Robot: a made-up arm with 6 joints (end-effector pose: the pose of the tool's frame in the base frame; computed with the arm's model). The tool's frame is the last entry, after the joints.
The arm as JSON. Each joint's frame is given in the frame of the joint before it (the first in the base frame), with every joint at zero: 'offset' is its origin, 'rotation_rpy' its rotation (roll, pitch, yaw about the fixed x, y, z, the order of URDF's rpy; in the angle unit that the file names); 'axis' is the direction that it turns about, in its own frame. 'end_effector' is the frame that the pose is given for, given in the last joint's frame.
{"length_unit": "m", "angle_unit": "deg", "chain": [
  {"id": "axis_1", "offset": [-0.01, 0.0, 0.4], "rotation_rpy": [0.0, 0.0, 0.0], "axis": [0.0, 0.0, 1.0]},
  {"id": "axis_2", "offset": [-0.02, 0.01, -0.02], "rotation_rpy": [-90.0, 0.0, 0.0], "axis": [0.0, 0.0, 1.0]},
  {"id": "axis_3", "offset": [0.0, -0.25, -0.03], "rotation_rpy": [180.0, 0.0, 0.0], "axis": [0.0, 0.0, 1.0]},
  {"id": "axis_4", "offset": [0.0, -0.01, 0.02], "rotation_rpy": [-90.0, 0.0, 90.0], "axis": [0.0, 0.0, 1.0]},
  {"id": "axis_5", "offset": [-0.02, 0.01, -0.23], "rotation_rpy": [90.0, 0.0, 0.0], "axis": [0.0, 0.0, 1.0]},
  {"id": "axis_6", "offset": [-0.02, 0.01, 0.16], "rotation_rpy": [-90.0, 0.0, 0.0], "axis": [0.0, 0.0, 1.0]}
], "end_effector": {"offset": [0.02, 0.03, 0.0], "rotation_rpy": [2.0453, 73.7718, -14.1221]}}
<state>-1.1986 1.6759 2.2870 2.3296 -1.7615 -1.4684</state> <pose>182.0 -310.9 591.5 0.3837 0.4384 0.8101 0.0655</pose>
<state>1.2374 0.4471 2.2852 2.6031 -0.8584 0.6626</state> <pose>-63.2 -19.4 785.4 -0.3295 -0.1993 -0.6173 0.6860</pose>
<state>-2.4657 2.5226 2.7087 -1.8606 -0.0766 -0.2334</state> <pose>-289.8 -234.8 92.8 0.2486 -0.8952 -0.3548 0.1043</pose>
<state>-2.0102 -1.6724 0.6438 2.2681 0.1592 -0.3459</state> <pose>227.3 427.8 449.8 0.7970 -0.0315 0.4578 0.3927</pose>
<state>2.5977 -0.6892 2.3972 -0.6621 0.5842 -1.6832</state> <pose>408.1 -60.2 716.4 -0.2025 0.0747 -0.0025 0.9764</pose>
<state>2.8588 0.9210 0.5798 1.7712 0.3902 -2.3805</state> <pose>-433.1 163.5 624.4 -0.0752 0.4666 0.8753 0.1027</pose>
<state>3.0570 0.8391 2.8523 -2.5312 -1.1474 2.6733</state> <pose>-180.8 -101.7 743.1 -0.9254 0.2658 0.0309 0.2682</pose>
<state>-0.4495 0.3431 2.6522 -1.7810 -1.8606 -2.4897</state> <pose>45.7 -22.4 903.5 0.6783 0.4211 0.0544 0.5997</pose>
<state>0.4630 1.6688 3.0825 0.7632 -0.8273 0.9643</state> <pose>249.0 -36.6 558.9 -0.4332 -0.3563 -0.1515 0.8139</pose>
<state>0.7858 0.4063 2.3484 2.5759 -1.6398 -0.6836</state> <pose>-116.7 -5.2 811.2 0.3668 -0.3783 -0.7496 0.4005</pose>
